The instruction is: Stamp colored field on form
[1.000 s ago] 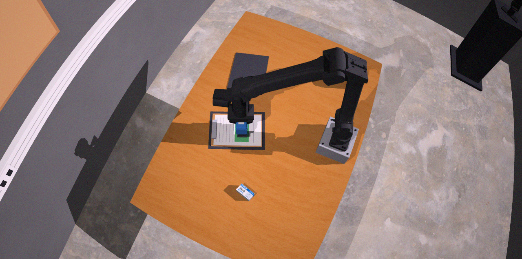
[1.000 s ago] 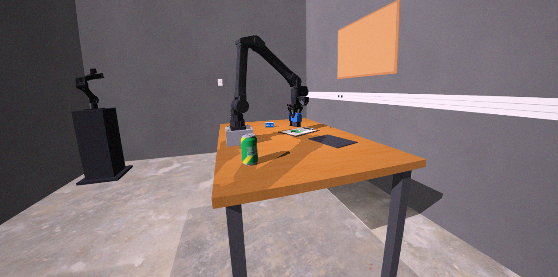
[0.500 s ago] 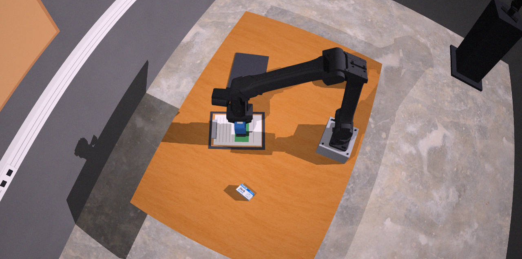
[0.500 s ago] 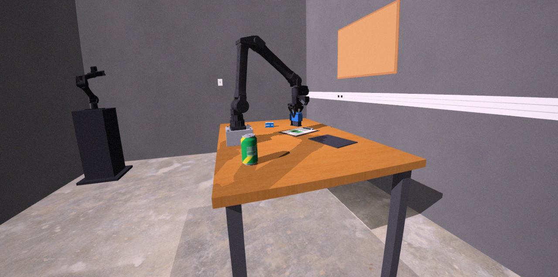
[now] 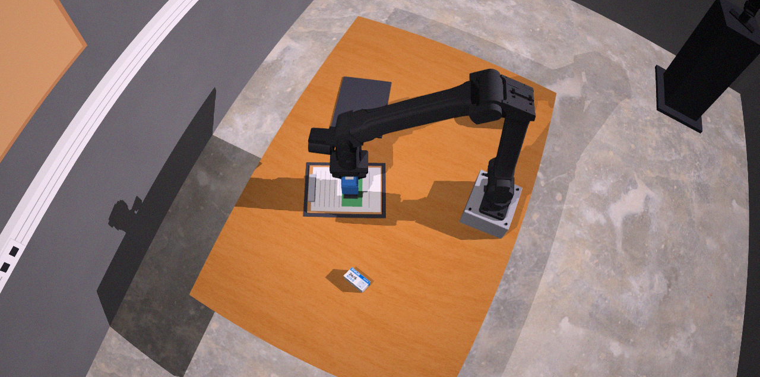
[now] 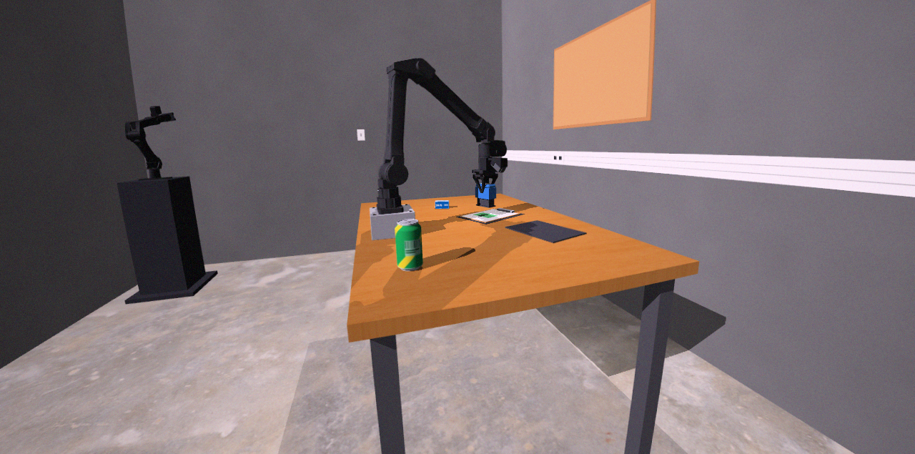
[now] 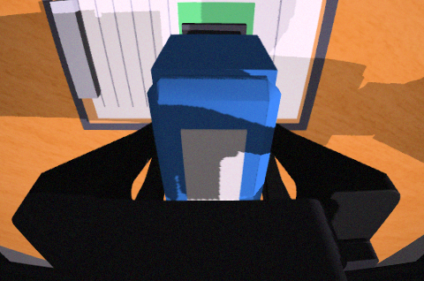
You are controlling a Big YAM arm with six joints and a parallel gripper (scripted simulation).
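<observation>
My hand is 2 cm above the blue stamp. Round my hand: clipboard: 11 cm below, 3 cm ahead; then dark mat: 30 cm to the right, 11 cm below, 10 cm ahead; then white box: 26 cm to the left, 13 cm behind, 10 cm below.
</observation>
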